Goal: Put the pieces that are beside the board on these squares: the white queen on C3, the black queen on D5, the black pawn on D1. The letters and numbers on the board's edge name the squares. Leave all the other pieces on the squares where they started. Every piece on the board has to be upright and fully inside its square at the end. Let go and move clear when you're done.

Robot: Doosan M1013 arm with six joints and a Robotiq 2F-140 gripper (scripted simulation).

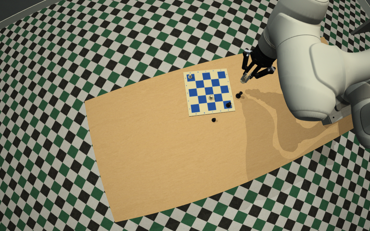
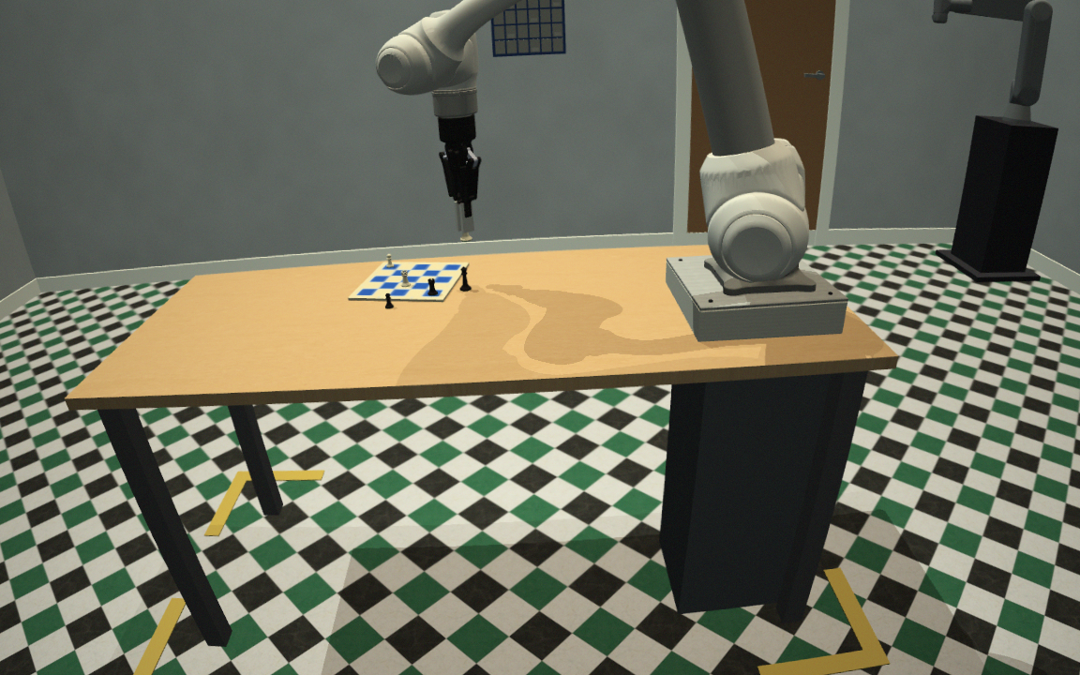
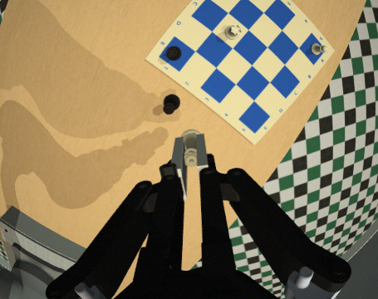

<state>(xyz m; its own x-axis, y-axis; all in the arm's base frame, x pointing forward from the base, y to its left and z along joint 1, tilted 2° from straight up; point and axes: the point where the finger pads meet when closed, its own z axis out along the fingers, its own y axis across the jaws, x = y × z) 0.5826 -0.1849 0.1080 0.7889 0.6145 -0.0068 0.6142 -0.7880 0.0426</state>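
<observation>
Right now the cream board is 15 cm below my hand, 14 cm ahead of it and 2 cm to the right of it. From my hand the other things lie so: white queen: 3 cm below; black queen: 13 cm below, 4 cm to the left, 1 cm ahead; black pawn: 16 cm ahead, 14 cm below, 11 cm to the left.
</observation>
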